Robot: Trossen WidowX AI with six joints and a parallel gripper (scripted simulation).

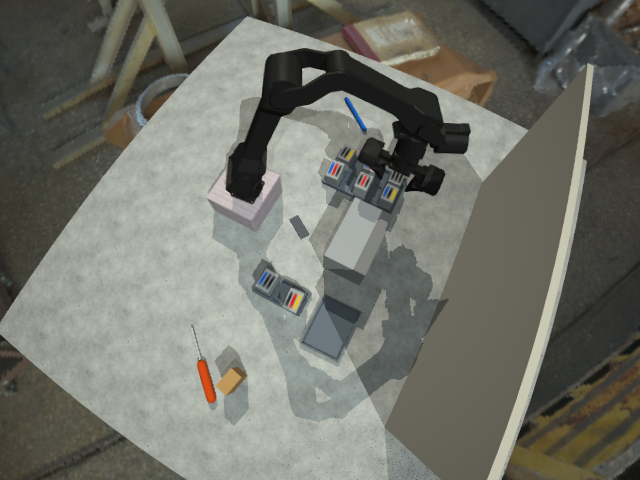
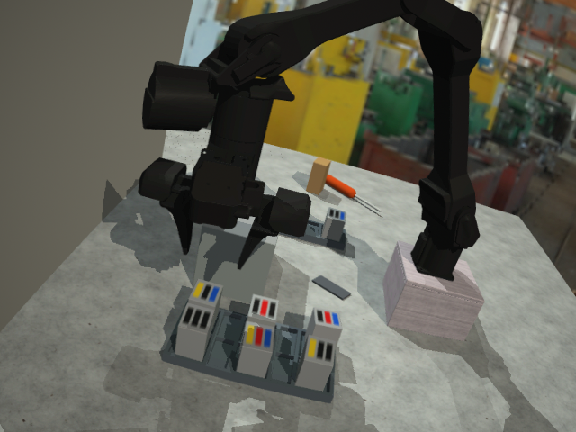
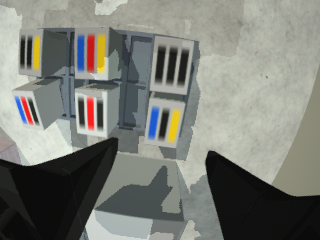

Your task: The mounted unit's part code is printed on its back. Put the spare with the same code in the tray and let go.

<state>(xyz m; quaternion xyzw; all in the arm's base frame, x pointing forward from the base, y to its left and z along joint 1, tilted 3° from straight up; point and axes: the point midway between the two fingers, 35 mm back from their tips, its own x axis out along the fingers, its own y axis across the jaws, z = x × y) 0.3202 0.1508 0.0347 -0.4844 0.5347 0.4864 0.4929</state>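
My gripper tip is now 60 mm above the spare. Round my gripper tip: mounted unit (30 mm behind, 150 mm to the right, 50 mm below); then blue pen (180 mm behind, 240 mm to the left, 90 mm below); then tall panel (220 mm ahead, 170 mm to the right, 130 mm above).
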